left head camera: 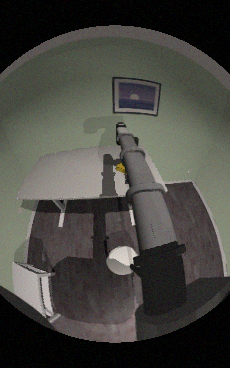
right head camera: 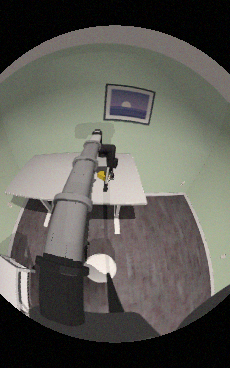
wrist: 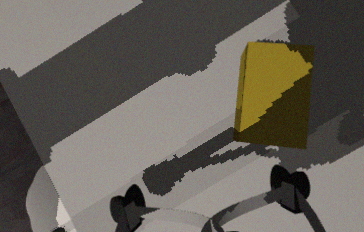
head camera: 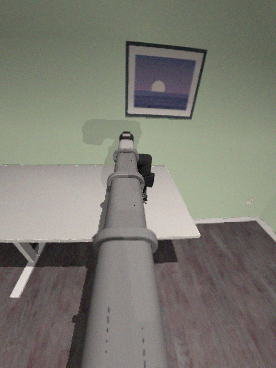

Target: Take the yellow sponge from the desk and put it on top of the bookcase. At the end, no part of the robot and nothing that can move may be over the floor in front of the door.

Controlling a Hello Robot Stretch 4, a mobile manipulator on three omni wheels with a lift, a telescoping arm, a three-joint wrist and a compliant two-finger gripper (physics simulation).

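Seen in the pictures: gripper, fingertip midpoint: (right head camera: pixel 108 183) (wrist: pixel 206 189); robot's base at its link origin: (left head camera: pixel 121 259) (right head camera: pixel 100 266).
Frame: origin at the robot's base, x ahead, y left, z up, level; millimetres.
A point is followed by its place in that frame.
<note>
The yellow sponge (left head camera: pixel 121 167) {z 967, x 749, y -27 mm} (right head camera: pixel 101 175) {z 961, x 750, y -23 mm} (wrist: pixel 270 95) {z 967, x 765, y -36 mm} lies on the white desk (head camera: pixel 45 200) {z 922, x 775, y 512 mm} (left head camera: pixel 75 175) {z 922, x 735, y 395 mm} (right head camera: pixel 40 175) {z 922, x 773, y 649 mm} (wrist: pixel 125 120) {z 922, x 615, y 26 mm}, partly in shadow. In the wrist view it is right of centre, above the right fingertip. My gripper (right head camera: pixel 108 183) {z 953, x 663, y -87 mm} (wrist: pixel 206 189) {z 953, x 663, y -87 mm} is open, with its fingers wide apart and no object between them. It hangs over the desk beside the sponge, and the fingertips appear apart from it. In the head view the arm hides the sponge and most of the gripper.
A white shelf-like unit (left head camera: pixel 27 285) {z 422, x -553, y 1227 mm} (right head camera: pixel 10 280), possibly the bookcase, stands at the lower left. A round white object (left head camera: pixel 122 260) {z 187, x -3, y 0 mm} (right head camera: pixel 100 267) {z 187, x 4, y -12 mm} is in front of the desk. A framed picture (head camera: pixel 165 82) {z 1584, x 1297, y -275 mm} hangs on the wall behind the desk. No door shows.
</note>
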